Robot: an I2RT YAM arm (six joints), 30 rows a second.
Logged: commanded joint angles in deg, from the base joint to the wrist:
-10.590, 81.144, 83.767, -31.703, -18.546, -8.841
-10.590, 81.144, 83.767, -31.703, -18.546, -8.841
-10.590, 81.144, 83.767, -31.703, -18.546, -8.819
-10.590, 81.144, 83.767, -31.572, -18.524, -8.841
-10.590, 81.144, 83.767, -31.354, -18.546, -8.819
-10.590, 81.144, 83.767, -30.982, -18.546, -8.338
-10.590, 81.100, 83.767, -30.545, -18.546, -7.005
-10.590, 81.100, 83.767, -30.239, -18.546, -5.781
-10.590, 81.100, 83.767, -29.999, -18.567, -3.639
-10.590, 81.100, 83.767, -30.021, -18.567, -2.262
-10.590, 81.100, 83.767, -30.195, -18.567, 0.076
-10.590, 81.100, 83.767, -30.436, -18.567, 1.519
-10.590, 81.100, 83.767, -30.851, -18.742, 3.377
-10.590, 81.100, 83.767, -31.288, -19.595, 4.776
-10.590, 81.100, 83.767, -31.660, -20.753, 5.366
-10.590, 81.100, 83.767, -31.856, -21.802, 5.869
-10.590, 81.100, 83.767, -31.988, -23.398, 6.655
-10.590, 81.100, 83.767, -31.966, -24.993, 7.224
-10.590, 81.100, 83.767, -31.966, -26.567, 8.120
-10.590, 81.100, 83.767, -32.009, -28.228, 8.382
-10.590, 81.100, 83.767, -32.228, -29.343, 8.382
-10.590, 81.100, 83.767, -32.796, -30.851, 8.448
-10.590, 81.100, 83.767, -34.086, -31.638, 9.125
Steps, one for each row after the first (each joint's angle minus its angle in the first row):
0.000, 0.000, 0.000, 0.000, 0.000, 0.000
0.000, 0.000, 0.000, 0.000, 0.000, 0.022
0.000, 0.000, 0.000, 0.131, 0.022, 0.000
0.000, 0.000, 0.000, 0.349, 0.000, 0.022
0.000, 0.000, 0.000, 0.721, 0.000, 0.503
0.000, -0.044, 0.000, 1.158, 0.000, 1.836
0.000, -0.044, 0.000, 1.464, 0.000, 3.060
0.000, -0.044, 0.000, 1.704, -0.021, 5.202
0.000, -0.044, 0.000, 1.682, -0.021, 6.579
0.000, -0.044, 0.000, 1.508, -0.021, 8.917
0.000, -0.044, 0.000, 1.267, -0.021, 10.360
0.000, -0.044, 0.000, 0.852, -0.196, 12.218
0.000, -0.044, 0.000, 0.415, -1.049, 13.617
0.000, -0.044, 0.000, 0.043, -2.207, 14.207
0.000, -0.044, 0.000, -0.153, -3.256, 14.710
0.000, -0.044, 0.000, -0.285, -4.852, 15.496
0.000, -0.044, 0.000, -0.263, -6.447, 16.065
0.000, -0.044, 0.000, -0.263, -8.021, 16.961
0.000, -0.044, 0.000, -0.306, -9.682, 17.223
0.000, -0.044, 0.000, -0.525, -10.797, 17.223
0.000, -0.044, 0.000, -1.093, -12.305, 17.289
0.000, -0.044, 0.000, -2.383, -13.092, 17.966

